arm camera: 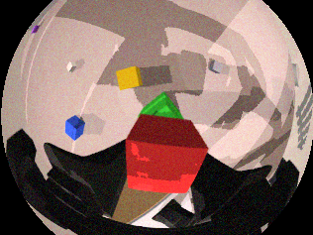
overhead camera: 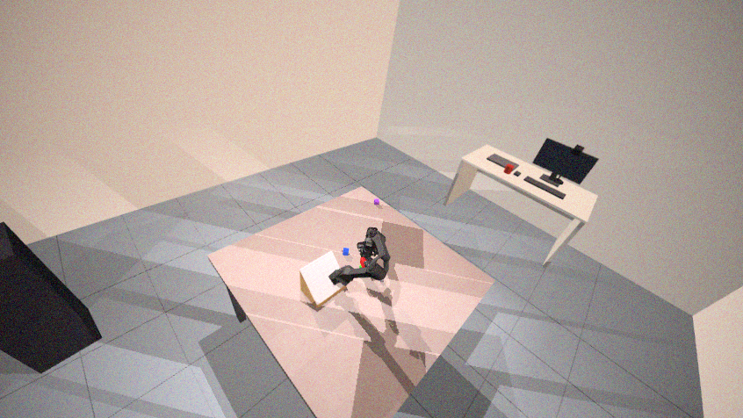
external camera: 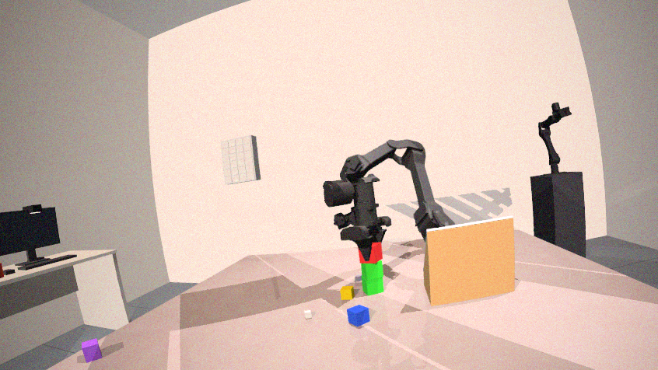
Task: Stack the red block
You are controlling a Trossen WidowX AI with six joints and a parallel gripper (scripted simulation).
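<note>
Right now my gripper tip is 2 cm below the red block. The rest, counted from my gripper tip: blue block 19 cm to the left, 8 cm below, 5 cm ahead; then small white cube 17 cm ahead, 13 cm to the left, 9 cm below; then yellow block 8 cm below, 7 cm ahead, 2 cm to the left.
</note>
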